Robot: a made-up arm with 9 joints. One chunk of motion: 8 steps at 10 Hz.
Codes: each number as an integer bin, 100 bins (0 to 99) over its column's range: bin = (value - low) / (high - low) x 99, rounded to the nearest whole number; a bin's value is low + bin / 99 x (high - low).
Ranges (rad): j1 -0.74..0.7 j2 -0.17..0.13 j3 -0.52..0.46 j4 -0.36..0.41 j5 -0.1..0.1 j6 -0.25..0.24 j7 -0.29..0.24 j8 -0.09..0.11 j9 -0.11..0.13
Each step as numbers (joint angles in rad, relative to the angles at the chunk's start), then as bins.
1 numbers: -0.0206 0.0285 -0.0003 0.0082 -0.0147 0.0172 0.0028 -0.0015 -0.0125
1 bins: 49 66 53 47 42 54 55 44 40
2 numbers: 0.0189 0.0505 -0.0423 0.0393 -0.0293 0.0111 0.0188 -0.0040 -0.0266
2 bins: 52 73 48 51 35 53 58 43 34
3 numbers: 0.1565 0.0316 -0.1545 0.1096 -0.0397 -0.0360 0.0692 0.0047 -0.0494
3 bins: 62 67 37 60 30 43 67 47 25
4 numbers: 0.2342 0.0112 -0.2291 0.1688 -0.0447 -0.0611 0.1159 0.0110 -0.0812
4 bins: 67 60 29 68 27 38 76 50 12
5 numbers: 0.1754 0.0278 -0.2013 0.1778 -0.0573 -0.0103 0.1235 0.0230 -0.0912
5 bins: 63 65 32 69 21 48 77 56 8
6 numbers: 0.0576 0.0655 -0.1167 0.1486 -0.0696 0.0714 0.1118 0.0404 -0.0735
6 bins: 55 78 41 65 15 65 75 65 15
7 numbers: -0.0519 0.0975 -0.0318 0.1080 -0.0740 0.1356 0.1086 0.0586 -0.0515
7 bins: 47 88 49 60 13 78 74 74 24
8 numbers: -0.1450 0.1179 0.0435 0.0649 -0.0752 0.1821 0.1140 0.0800 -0.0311
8 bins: 41 95 57 55 12 87 75 84 33
